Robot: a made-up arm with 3 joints.
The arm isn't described. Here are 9 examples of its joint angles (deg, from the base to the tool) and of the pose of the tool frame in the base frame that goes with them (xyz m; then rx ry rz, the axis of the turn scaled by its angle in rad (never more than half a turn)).
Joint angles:
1: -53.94 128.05 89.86
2: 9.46 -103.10 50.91
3: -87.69 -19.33 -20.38
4: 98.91 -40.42 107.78
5: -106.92 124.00 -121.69
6: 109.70 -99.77 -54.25
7: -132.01 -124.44 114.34
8: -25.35 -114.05 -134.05
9: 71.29 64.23 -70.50
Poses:
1: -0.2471 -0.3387 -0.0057 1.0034 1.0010 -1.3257
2: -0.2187 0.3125 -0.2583 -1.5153 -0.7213 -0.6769
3: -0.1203 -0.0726 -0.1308 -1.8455 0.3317 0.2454
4: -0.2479 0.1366 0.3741 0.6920 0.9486 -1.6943
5: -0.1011 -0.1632 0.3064 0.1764 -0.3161 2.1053
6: -0.0871 0.2639 0.4188 0.1602 -0.0820 0.9444
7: -0.2461 -0.4704 0.2565 1.1110 1.7220 -1.3563
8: -0.1147 -0.0552 -0.4898 -1.0604 2.5012 0.9252
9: -0.0801 0.0507 -0.0417 1.9975 -1.4117 0.5772
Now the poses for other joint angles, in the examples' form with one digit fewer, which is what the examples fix.
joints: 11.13 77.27 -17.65
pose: -0.124 -0.086 -0.144 1.530 -0.237 0.244
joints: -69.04 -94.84 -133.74
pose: -0.114 -0.338 -0.356 -1.181 2.764 0.391
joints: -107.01 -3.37 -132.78
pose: -0.113 -0.140 -0.184 -0.905 2.071 1.440
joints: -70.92 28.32 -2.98
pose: -0.144 -0.059 0.028 -0.743 0.019 0.050
